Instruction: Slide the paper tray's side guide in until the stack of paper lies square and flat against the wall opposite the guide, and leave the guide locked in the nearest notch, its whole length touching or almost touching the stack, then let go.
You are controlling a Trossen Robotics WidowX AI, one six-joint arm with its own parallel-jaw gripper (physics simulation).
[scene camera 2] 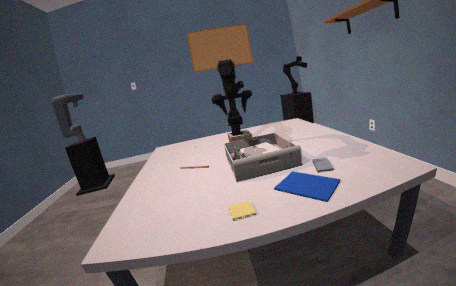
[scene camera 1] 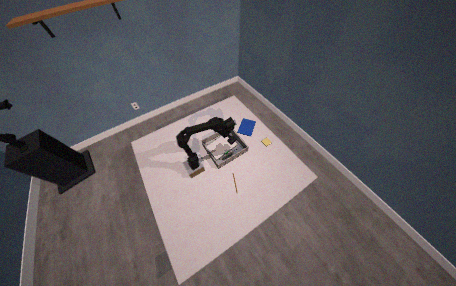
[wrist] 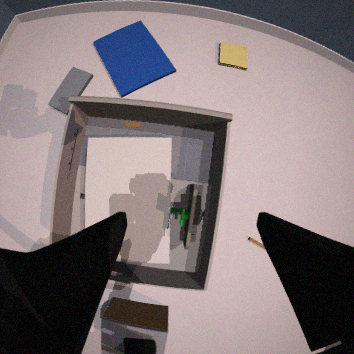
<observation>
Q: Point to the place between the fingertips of my gripper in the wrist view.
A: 192,219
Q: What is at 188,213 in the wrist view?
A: A dark side guide.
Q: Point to a small grey block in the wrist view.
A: At 76,80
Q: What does the blue book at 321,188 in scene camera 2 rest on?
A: The table.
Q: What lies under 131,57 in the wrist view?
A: A blue book.
</observation>
